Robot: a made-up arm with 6 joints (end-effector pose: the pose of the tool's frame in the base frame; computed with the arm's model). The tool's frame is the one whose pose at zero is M. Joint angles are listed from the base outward.
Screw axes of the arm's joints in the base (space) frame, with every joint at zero. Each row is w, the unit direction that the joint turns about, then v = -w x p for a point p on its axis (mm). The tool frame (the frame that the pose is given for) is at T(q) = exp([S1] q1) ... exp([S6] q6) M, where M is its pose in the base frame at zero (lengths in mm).
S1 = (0, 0, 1, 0, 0, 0)
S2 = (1, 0, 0, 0, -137, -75.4)
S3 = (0, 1, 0, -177.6, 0, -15.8)
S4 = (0, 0, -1, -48.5, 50.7, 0)
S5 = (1, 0, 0, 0, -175.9, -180.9)
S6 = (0, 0, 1, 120.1, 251.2, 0)
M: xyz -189.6 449.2 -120.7 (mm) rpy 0 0 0 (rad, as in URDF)
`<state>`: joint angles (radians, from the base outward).
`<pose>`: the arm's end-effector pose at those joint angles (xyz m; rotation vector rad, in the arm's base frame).
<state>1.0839 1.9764 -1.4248 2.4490 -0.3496 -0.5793</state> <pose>0.5106 0.1724 -0.5781 0.0219 -2.4006 1.5542</pose>
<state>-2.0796 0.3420 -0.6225 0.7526 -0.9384 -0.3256</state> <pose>0.1000 -0.5439 -0.0307 0.3318 -0.3092 2.8980</pose>
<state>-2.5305 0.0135 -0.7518 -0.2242 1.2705 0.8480</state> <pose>0.2500 0.0857 -0.2411 -0.6463 -1.0764 -0.8165</pose>
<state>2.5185 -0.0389 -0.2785 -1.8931 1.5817 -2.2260</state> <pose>-0.1099 0.1575 -0.4518 -1.5134 -0.3885 1.7161</pose>
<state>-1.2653 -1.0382 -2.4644 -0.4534 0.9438 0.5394</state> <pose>0.3072 -0.3002 -0.0647 -1.1378 -0.2225 1.5093</pose>
